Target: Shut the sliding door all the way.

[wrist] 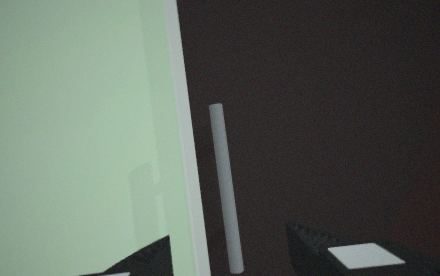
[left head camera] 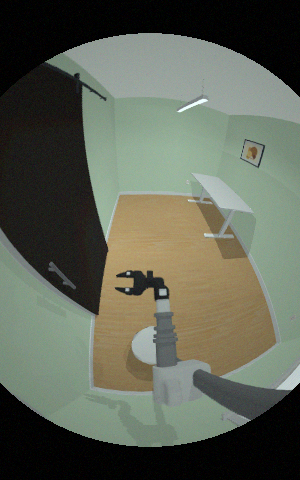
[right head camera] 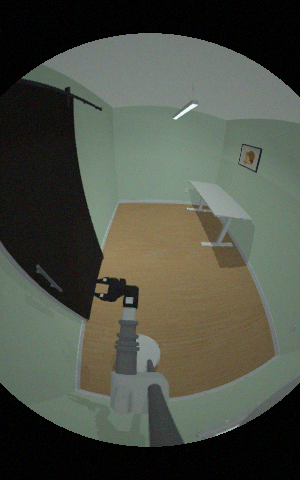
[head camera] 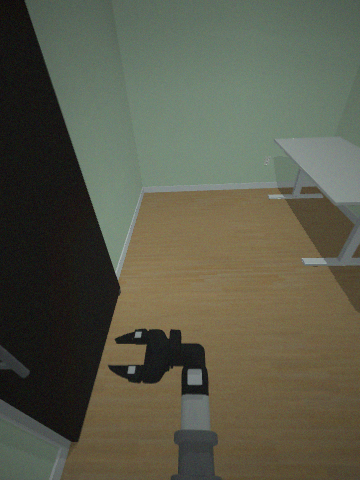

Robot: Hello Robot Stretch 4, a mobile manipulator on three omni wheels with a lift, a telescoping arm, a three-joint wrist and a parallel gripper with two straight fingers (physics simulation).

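Where they show: gripper, between the fingertips: [wrist: 229, 249] [left head camera: 115, 281] [right head camera: 92, 286] [head camera: 112, 353]; robot's base, origin of its link: [left head camera: 151, 344] [right head camera: 139, 352].
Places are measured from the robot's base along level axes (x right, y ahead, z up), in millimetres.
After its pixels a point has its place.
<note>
The dark sliding door [head camera: 45, 225] @(x -627, y 866, z 992 mm) [left head camera: 45, 175] @(x -624, y 702, z 1384 mm) [right head camera: 40, 190] @(x -625, y 735, z 1341 mm) [wrist: 325, 100] @(x -623, y 609, z 1027 mm) hangs along the left wall. Its grey bar handle [head camera: 14, 362] @(x -549, y 377, z 825 mm) [left head camera: 62, 276] @(x -554, y 373, z 906 mm) [right head camera: 49, 279] @(x -554, y 375, z 895 mm) [wrist: 226, 190] @(x -549, y 379, z 879 mm) is near the door's near edge; in the wrist view it stands almost upright, slightly tilted, close to the pale trim. My gripper [head camera: 112, 353] @(x -227, y 377, z 893 mm) [left head camera: 116, 282] @(x -227, y 377, z 893 mm) [right head camera: 96, 288] @(x -227, y 377, z 893 mm) [wrist: 229, 249] @(x -227, y 377, z 893 mm) is open and empty, and points left at the door. In the wrist view the handle lies in line with the gap between the fingers, beyond the tips. The fingers do not touch it.
A dark rail [left head camera: 92, 90] @(x -657, y 1679, z 2141 mm) [right head camera: 86, 100] @(x -653, y 1692, z 2165 mm) runs above the door. Pale trim [wrist: 185, 125] @(x -661, y 307, z 1017 mm) borders the green wall beside the door. A white table [head camera: 320, 165] @(x 1170, y 2156, z 692 mm) [left head camera: 220, 192] @(x 1292, y 2024, z 692 mm) [right head camera: 217, 200] @(x 1269, y 1988, z 692 mm) stands at the right. My round white base [left head camera: 144, 345] @(x -78, y 1, z 187 mm) [right head camera: 149, 352] @(x 103, y 13, z 186 mm) is below the arm.
</note>
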